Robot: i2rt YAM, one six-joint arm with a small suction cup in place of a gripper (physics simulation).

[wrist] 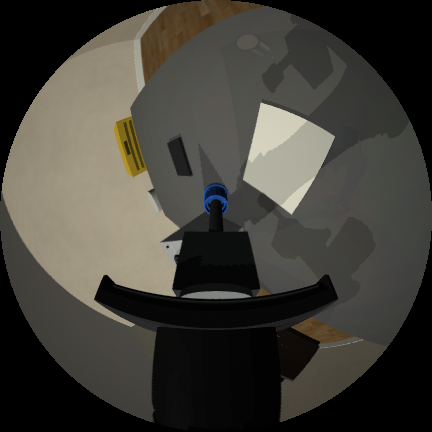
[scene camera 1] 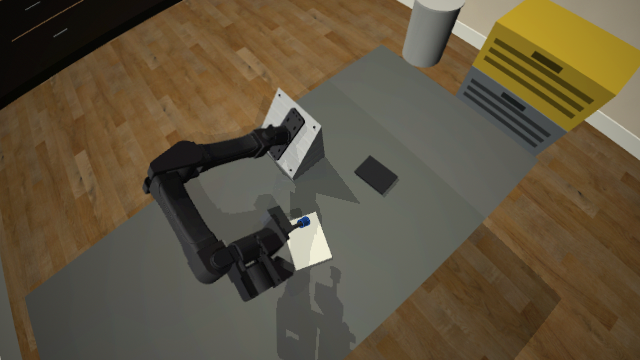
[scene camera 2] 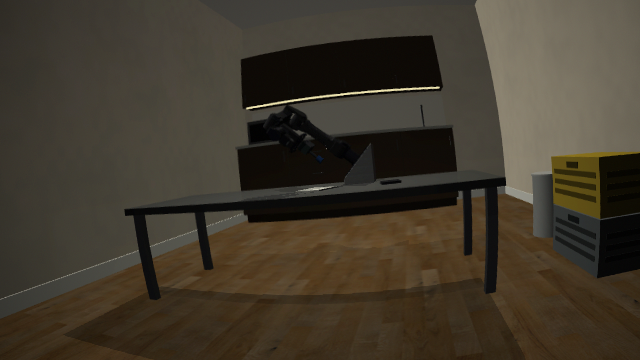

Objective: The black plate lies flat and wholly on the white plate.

Scene:
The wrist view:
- suction cup: 213, 189
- white plate: 286, 152, on the table
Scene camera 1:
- suction cup: 274, 220
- black plate: 371, 171, on the table
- white plate: 308, 246

